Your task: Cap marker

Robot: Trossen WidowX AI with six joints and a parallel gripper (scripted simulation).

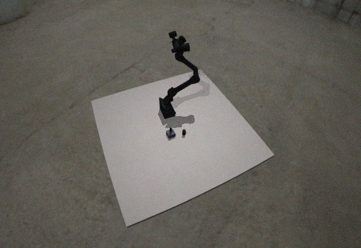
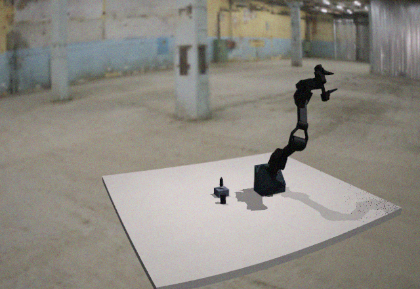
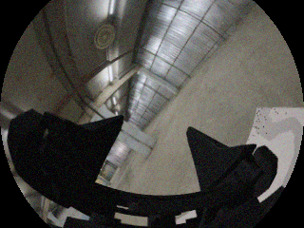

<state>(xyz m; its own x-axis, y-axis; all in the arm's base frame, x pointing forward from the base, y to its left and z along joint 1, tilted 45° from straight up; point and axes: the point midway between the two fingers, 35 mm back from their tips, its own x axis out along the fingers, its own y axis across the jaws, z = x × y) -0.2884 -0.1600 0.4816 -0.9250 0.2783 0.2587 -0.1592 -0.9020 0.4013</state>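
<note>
The dark marker cap lies 57 cm ahead of my gripper tip, 22 cm to the right of it and 59 cm below it.
</note>
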